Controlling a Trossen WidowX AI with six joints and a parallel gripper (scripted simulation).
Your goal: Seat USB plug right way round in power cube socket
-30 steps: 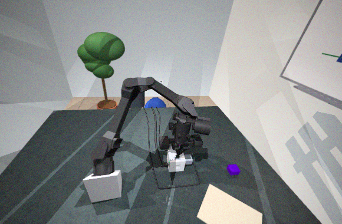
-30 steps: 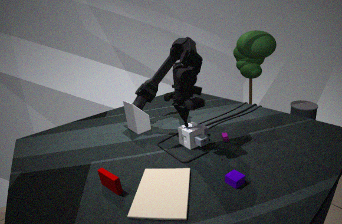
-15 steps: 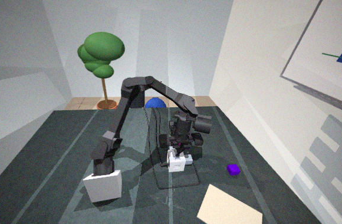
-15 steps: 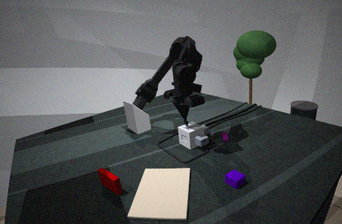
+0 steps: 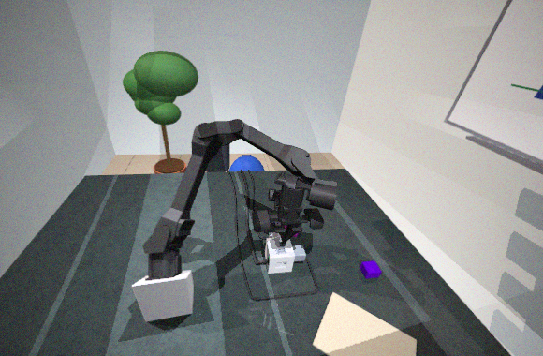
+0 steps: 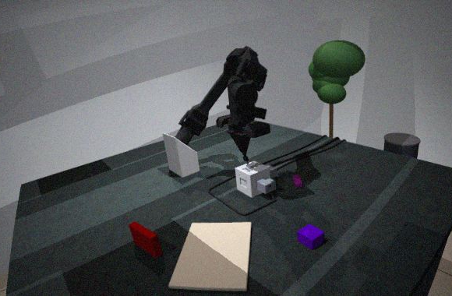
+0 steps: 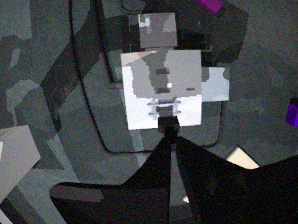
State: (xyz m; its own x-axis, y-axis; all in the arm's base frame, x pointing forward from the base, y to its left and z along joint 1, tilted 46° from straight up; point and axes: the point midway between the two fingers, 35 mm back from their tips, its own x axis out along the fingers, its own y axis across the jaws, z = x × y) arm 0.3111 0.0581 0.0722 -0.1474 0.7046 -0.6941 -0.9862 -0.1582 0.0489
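Now: gripper tip 2 cm above the dark USB plug. Round my gripper tip: cream sheet 20 cm ahead, 22 cm to the right, 13 cm below; purple cube 30 cm ahead, 2 cm to the right, 12 cm below; magenta block 6 cm ahead, 16 cm to the left, 13 cm below.
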